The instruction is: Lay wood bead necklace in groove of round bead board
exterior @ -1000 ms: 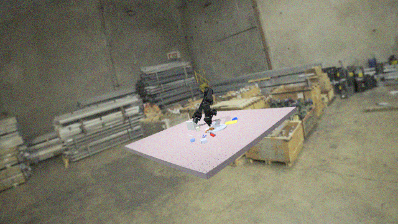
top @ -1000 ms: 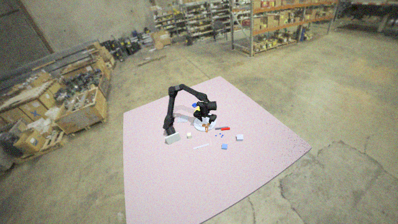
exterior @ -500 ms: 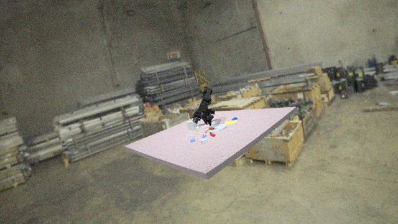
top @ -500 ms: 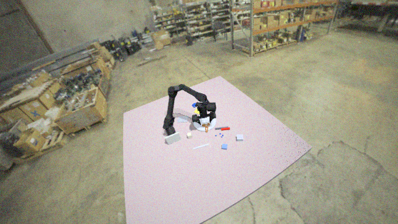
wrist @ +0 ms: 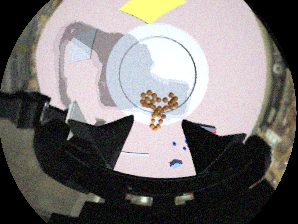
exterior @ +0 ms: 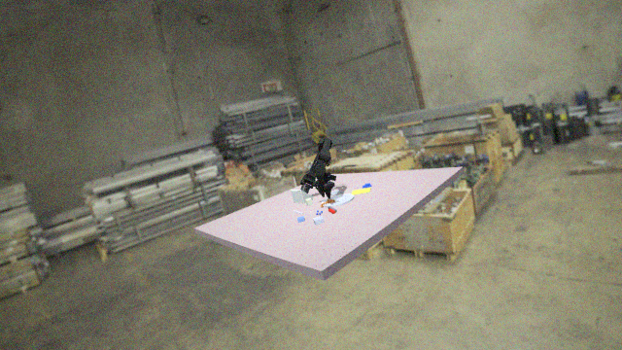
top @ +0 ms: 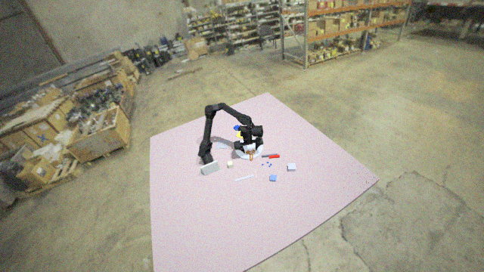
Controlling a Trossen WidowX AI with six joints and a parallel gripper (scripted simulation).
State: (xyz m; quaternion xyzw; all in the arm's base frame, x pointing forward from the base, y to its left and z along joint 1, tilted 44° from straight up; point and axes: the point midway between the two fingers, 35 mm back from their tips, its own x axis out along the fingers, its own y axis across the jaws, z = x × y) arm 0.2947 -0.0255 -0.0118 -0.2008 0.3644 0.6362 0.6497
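Now: the red-handled tool 130 mm ahead of my gripper tip, 70 mm to the right of it and 40 mm below it. Round my gripper tip: white stick (100 mm behind, 160 mm to the right, 40 mm below); then cream cube (160 mm behind, 30 mm to the right, 30 mm below); then blue block (60 mm ahead, 240 mm to the right, 40 mm below).
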